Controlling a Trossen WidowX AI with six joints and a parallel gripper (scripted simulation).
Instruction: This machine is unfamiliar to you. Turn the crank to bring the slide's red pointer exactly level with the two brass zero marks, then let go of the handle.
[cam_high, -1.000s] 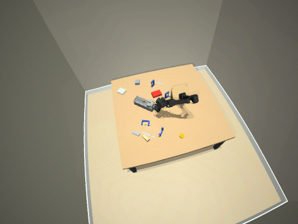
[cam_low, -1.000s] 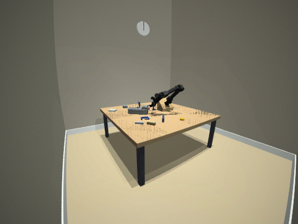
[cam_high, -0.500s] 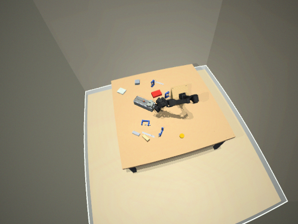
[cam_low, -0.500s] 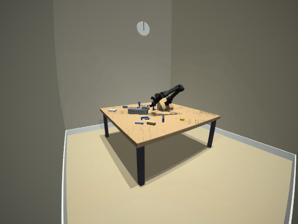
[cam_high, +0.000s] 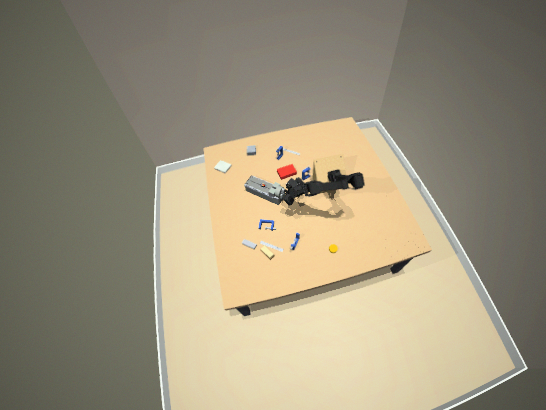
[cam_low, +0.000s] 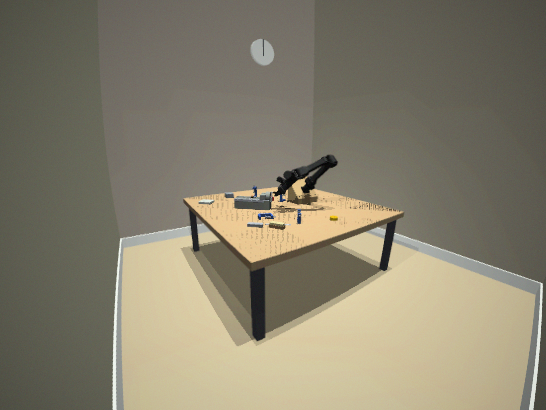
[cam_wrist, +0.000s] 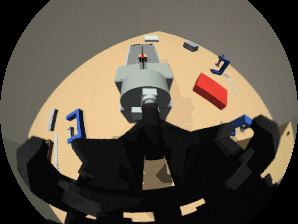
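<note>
Now: gripper tip 2 cm below the dark crank handle, 1 cm to the right of it and 1 cm past it. Round my gripper tip: red pointer 12 cm ahead, 11 cm to the right, 1 cm below; then tan block 33 cm to the left, 20 cm ahead, 8 cm below; then yellow disc 41 cm to the left, 18 cm behind, 9 cm below.
</note>
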